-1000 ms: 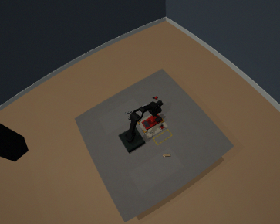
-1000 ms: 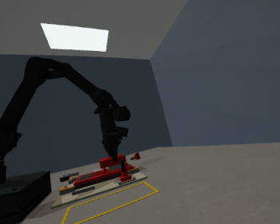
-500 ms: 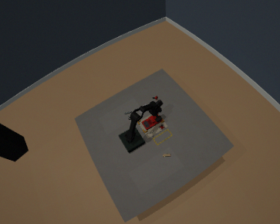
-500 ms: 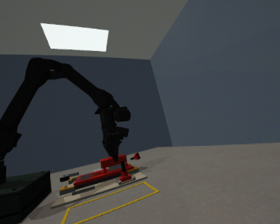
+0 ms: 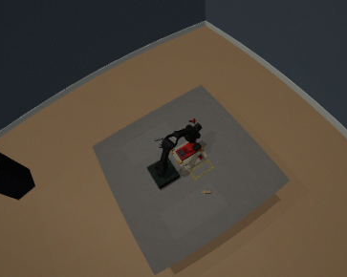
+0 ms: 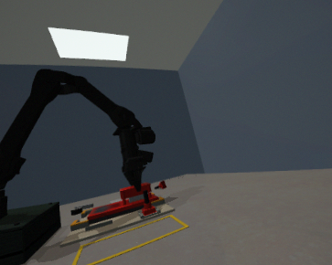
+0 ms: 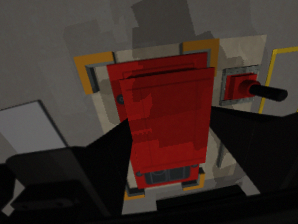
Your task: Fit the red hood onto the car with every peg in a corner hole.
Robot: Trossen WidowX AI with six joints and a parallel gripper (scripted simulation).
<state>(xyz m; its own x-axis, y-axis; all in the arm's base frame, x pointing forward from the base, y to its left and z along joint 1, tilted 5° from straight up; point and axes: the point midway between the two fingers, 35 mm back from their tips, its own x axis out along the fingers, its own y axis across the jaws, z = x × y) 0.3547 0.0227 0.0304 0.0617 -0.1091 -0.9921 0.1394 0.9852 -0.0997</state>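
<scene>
My gripper tip is now 10 mm past the red hood and 10 mm below it. Round my gripper tip: grey engine block (30 mm below); pale piece (180 mm behind, 370 mm to the right, 40 mm below); jig (50 mm behind, 10 mm to the right, 40 mm below).
</scene>
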